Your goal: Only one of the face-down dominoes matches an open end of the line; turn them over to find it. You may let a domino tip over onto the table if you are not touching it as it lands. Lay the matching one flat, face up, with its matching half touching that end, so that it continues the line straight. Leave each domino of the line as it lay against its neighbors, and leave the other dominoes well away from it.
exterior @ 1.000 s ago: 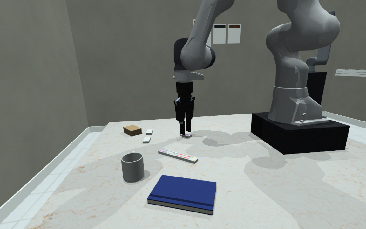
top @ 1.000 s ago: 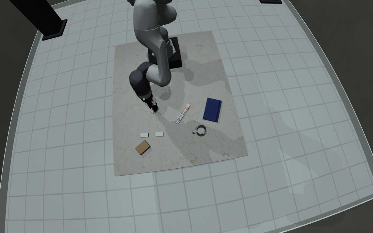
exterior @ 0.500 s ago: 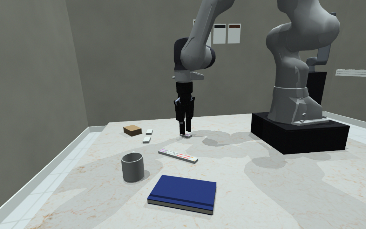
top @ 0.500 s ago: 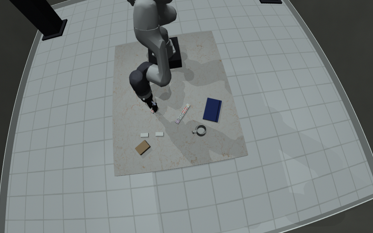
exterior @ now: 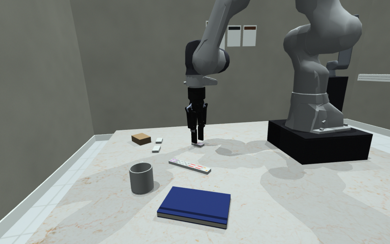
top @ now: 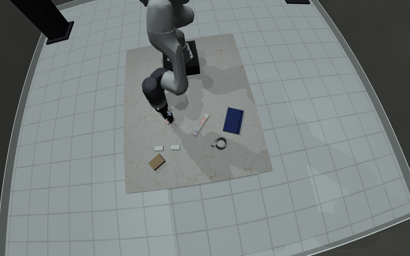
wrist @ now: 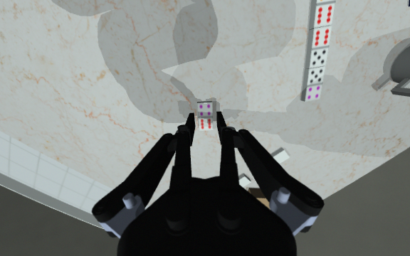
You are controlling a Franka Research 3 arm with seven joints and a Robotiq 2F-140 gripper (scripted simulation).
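The white domino lies 5 cm below my hand. Round my hand: grey mug (31 cm to the left, 20 cm ahead, 2 cm below); blue book (42 cm to the left, 5 cm ahead, 4 cm below); brown block (27 cm ahead, 9 cm to the right, 4 cm below).
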